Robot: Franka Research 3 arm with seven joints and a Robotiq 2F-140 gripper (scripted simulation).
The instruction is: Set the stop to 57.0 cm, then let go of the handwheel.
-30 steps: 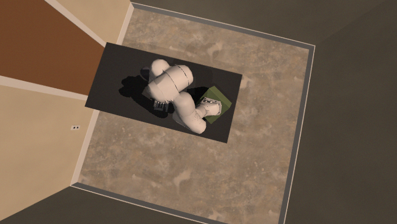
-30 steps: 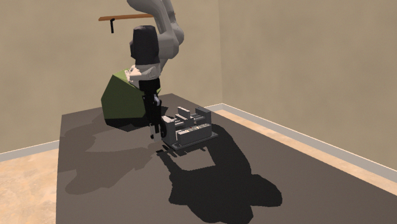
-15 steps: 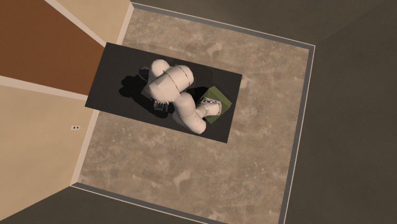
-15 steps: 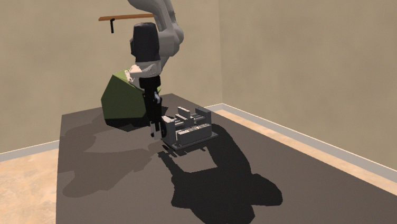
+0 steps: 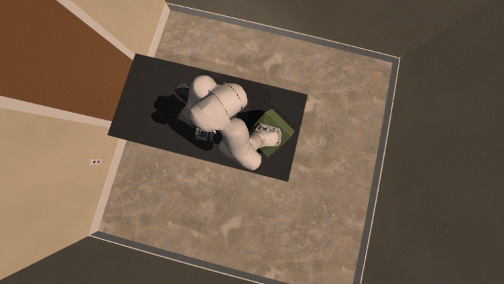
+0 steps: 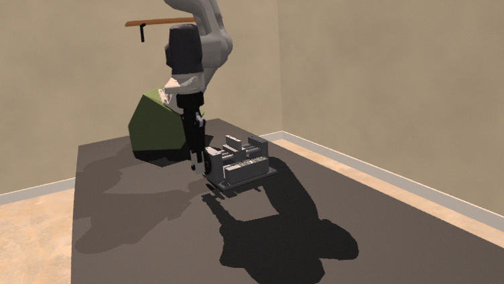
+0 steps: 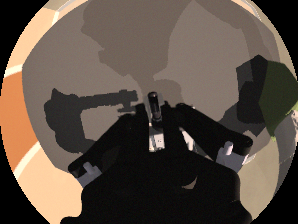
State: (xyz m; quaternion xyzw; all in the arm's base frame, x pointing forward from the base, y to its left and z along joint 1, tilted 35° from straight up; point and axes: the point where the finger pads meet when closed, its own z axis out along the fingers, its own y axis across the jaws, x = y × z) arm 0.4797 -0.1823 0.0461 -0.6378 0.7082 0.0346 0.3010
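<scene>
The grey stop fixture is 2 cm behind my hand and 14 cm to the left of it. Round my hand: handwheel: 1 cm behind, 2 cm to the left, 2 cm below.
</scene>
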